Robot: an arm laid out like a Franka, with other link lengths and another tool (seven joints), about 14 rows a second.
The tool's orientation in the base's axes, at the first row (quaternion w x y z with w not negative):
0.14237 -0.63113 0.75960 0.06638
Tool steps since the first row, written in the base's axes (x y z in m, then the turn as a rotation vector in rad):
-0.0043 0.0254 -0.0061 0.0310 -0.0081 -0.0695
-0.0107 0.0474 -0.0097 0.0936 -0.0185 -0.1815
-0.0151 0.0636 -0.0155 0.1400 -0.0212 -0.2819
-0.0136 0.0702 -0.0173 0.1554 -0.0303 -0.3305
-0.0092 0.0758 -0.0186 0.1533 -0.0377 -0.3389
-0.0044 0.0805 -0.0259 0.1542 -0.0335 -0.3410
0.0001 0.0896 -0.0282 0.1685 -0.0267 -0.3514
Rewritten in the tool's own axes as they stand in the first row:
-0.0213 0.0096 0.0124 0.0234 -0.0264 0.0679
-0.0399 0.0204 0.0211 0.0566 -0.0808 0.1798
-0.0527 0.0284 0.0306 0.0817 -0.1188 0.2806
-0.0586 0.0283 0.0343 0.1024 -0.1318 0.3263
-0.0642 0.0252 0.0377 0.1122 -0.1305 0.3319
-0.0672 0.0220 0.0466 0.1087 -0.1304 0.3352
-0.0758 0.0196 0.0520 0.1031 -0.1422 0.3489

